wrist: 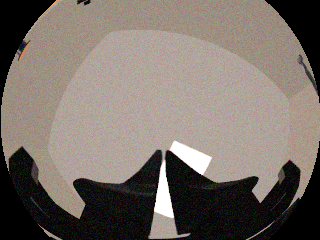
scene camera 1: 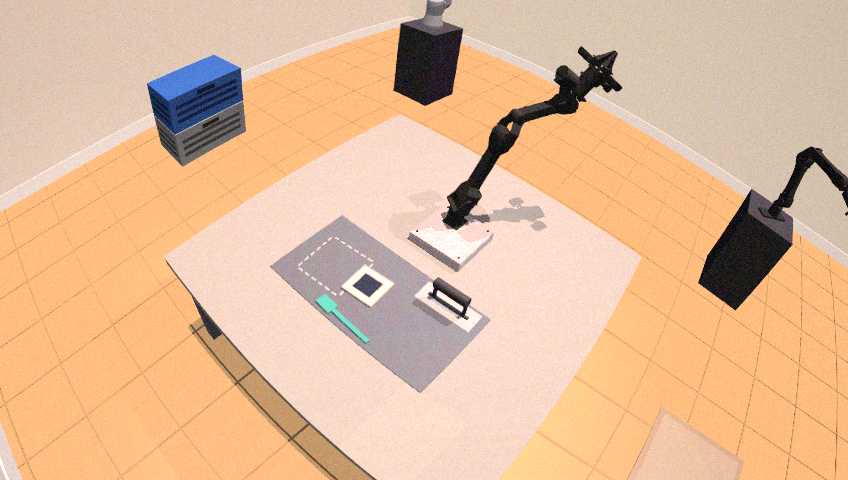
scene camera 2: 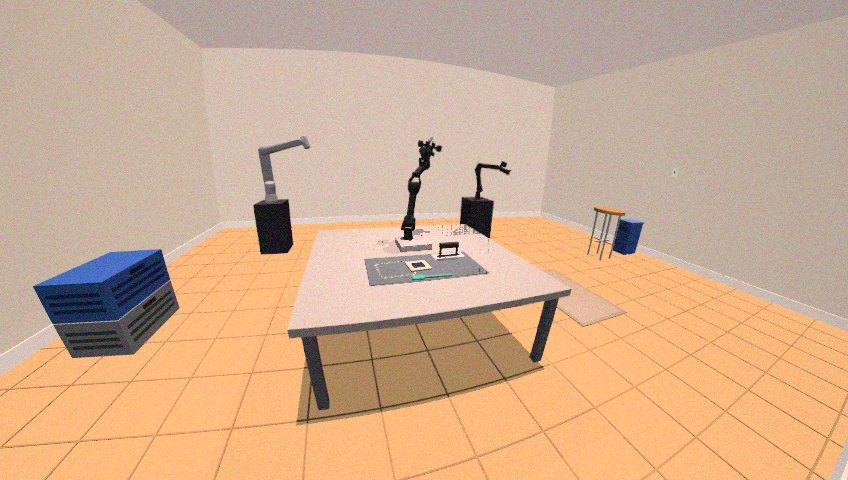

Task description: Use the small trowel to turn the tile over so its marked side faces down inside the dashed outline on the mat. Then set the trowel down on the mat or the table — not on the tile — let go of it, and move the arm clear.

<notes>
My gripper is shut, with nothing in its grasp. I also see a white tile and a grey mat.
My gripper also shows in the wrist view.
</notes>
